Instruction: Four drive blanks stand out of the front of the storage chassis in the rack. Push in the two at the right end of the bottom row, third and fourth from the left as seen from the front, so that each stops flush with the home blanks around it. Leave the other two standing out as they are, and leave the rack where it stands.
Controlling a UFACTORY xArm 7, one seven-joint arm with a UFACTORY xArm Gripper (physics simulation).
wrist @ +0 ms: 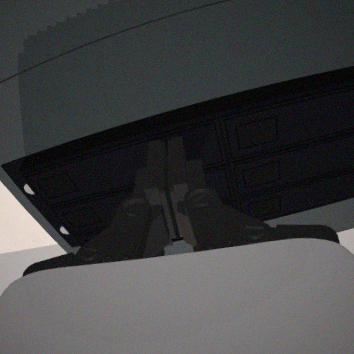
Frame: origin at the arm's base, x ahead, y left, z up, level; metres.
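Where they show: gripper, fingertip midpoint: (170,162).
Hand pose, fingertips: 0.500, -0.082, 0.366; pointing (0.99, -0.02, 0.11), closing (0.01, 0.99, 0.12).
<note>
After its pixels a point has its place, as x, y, z.
The storage chassis (190,65) @[0.515, -0.060, 0.325] fills the upper part of the wrist view with a grey-green surface. Its very dark front crosses the middle at a slant, with rows of drive blanks split by thin seams. Blanks with faint outlined rectangles show right of the fingers (256,132) (261,174) and at the left (57,185) (82,217). My gripper (170,162) @[0.500, -0.082, 0.366] is shut and empty. Its tips overlap the row nearest the grey-green surface, left of an upright seam. Contact cannot be told. The fingers hide part of the front, and darkness hides which blanks stand out.
The left edge of the chassis front slants down, with two pale openings (29,189) @[0.513, -0.177, 0.368] (64,230) @[0.513, -0.177, 0.412] along it. A pale background shows beyond that edge. A grey strip runs along the far side of the front at the right. The pale wrist housing (175,305) @[0.412, -0.074, 0.334] covers the bottom.
</note>
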